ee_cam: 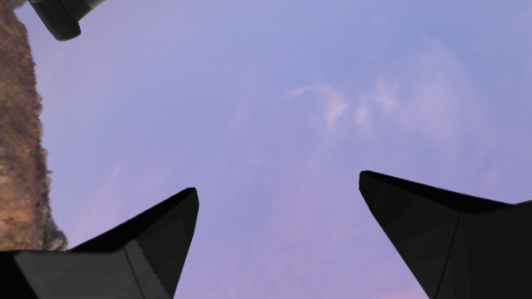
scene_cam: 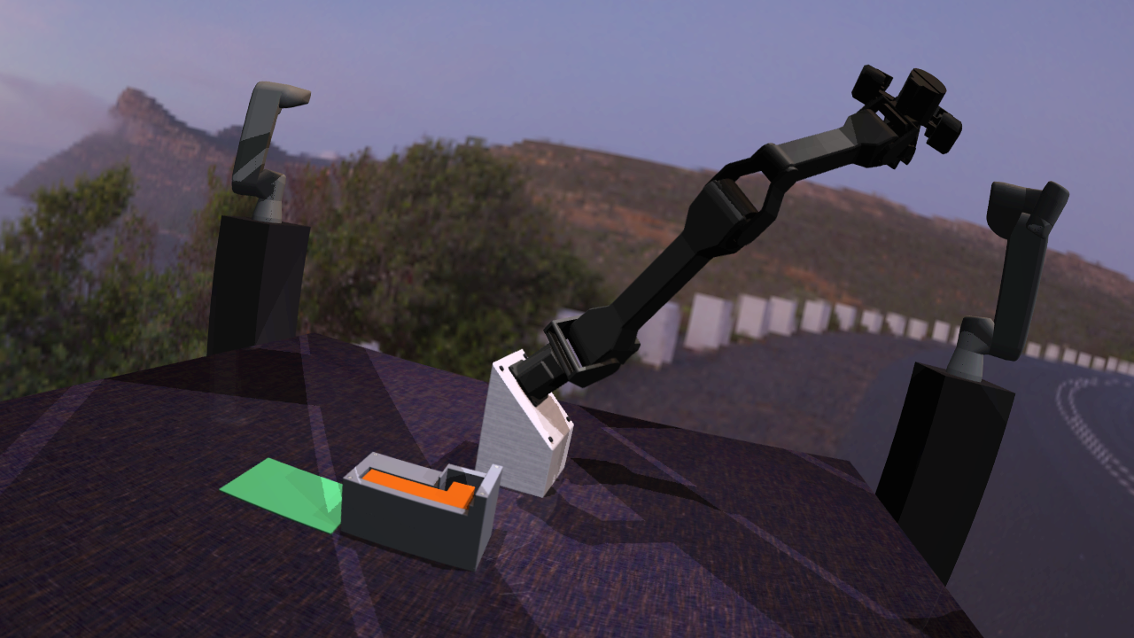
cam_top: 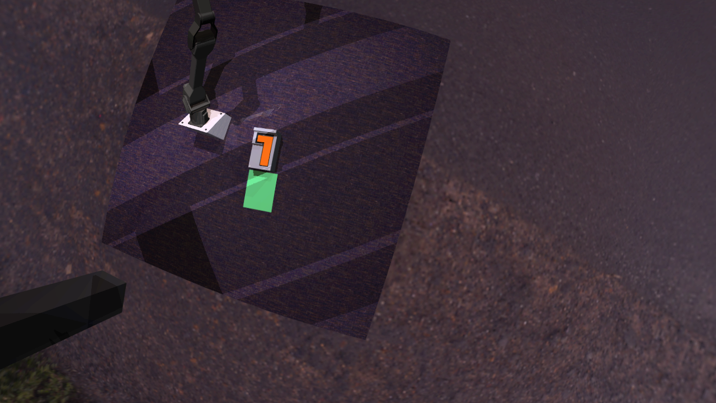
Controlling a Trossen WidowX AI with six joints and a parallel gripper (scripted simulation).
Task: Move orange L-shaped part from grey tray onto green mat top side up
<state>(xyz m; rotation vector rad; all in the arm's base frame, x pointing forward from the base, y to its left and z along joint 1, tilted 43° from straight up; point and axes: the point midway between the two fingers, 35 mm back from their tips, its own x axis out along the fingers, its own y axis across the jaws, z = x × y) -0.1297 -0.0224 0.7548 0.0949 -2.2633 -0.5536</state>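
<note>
Now: the orange l-shaped part 67 cm below my gripper tip, 53 cm to the right of it and 42 cm ahead of it. Round my gripper tip: green mat 73 cm below, 69 cm to the right, 44 cm ahead.
</note>
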